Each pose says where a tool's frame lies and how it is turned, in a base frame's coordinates. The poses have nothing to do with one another.
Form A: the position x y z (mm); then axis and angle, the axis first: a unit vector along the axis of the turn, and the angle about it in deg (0 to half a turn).
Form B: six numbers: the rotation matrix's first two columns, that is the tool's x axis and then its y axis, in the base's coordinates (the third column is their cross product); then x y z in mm. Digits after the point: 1 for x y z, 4 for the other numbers.
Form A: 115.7, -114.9, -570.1, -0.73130, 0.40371, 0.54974, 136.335
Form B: 0.1983, -0.1292, -0.9716, -0.8884, -0.4425, -0.1224, 115.7, -114.9, -570.1
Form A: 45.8, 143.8, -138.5, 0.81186, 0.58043, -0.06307, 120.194
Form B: 0.4877, 0.6537, -0.5786, 0.7627, 0.0034, 0.6467, 45.8, 143.8, -138.5
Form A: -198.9, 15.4, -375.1, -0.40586, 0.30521, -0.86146, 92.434
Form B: 0.1293, -0.9898, 0.0595, 0.7316, 0.0546, -0.6796, -198.9, 15.4, -375.1
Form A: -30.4, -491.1, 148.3, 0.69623, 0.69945, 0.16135, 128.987
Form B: 0.1606, 0.9188, -0.3607, 0.6679, 0.1679, 0.7250, -30.4, -491.1, 148.3
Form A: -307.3, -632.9, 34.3, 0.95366, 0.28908, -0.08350, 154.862
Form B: 0.8275, 0.4898, -0.2745, 0.5607, -0.7461, 0.3591, -307.3, -632.9, 34.3
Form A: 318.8, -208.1, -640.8, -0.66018, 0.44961, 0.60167, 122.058
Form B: 0.1364, 0.0556, -0.9891, -0.9643, -0.2213, -0.1454, 318.8, -208.1, -640.8
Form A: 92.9, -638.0, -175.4, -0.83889, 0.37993, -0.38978, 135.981
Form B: 0.4907, -0.8188, 0.2981, -0.2771, -0.4710, -0.8375, 92.9, -638.0, -175.4
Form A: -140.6, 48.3, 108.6, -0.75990, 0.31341, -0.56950, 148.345
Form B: 0.2178, -0.7398, 0.6367, -0.1420, -0.6694, -0.7292, -140.6, 48.3, 108.6
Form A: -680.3, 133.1, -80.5, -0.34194, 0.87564, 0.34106, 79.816
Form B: 0.2731, 0.0892, -0.9579, -0.5822, 0.8080, -0.0907, -680.3, 133.1, -80.5
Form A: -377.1, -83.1, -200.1, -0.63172, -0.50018, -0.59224, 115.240
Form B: 0.1428, -0.0850, 0.9861, 0.9864, -0.0696, -0.1489, -377.1, -83.1, -200.1
